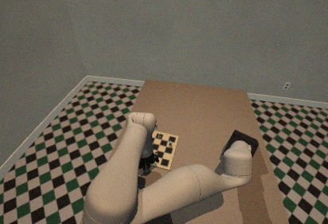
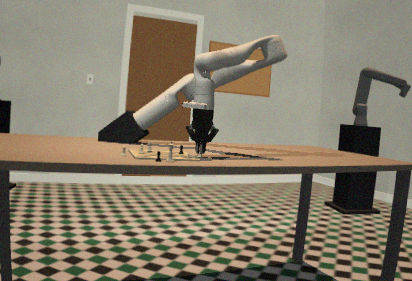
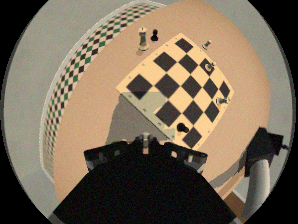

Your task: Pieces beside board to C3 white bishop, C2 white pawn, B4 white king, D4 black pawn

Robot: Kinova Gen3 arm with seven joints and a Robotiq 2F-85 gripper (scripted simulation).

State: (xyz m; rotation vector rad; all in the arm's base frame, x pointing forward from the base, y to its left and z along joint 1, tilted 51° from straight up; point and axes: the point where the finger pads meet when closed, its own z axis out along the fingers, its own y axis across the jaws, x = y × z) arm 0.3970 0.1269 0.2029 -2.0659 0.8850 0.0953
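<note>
Right now my hand is 14 cm to the left of the chessboard, 3 cm above it and 2 cm short of it.
</note>
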